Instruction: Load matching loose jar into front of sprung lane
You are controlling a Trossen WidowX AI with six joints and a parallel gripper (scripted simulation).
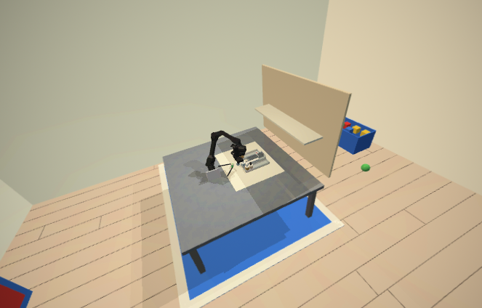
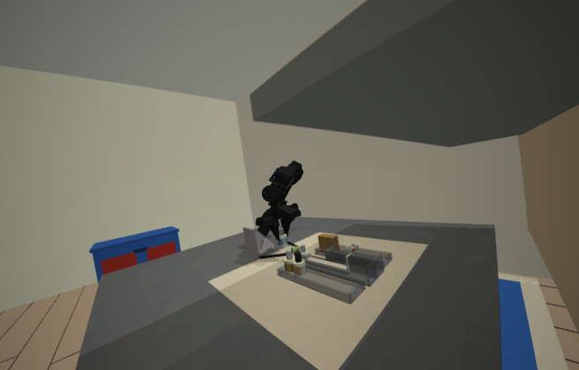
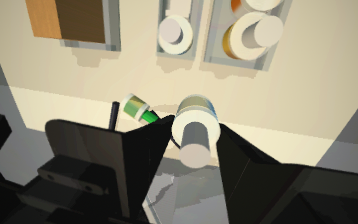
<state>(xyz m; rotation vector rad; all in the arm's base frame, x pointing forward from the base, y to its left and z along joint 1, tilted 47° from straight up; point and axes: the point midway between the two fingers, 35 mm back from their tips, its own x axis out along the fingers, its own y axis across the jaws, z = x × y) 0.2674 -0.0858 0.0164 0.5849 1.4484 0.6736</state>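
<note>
My gripper tip is 17 cm to the right of the brown box, 8 cm short of it and 6 cm above it. Also, from my gripper tip: grey lane rack 21 cm ahead, 8 cm below, 7 cm to the left.
</note>
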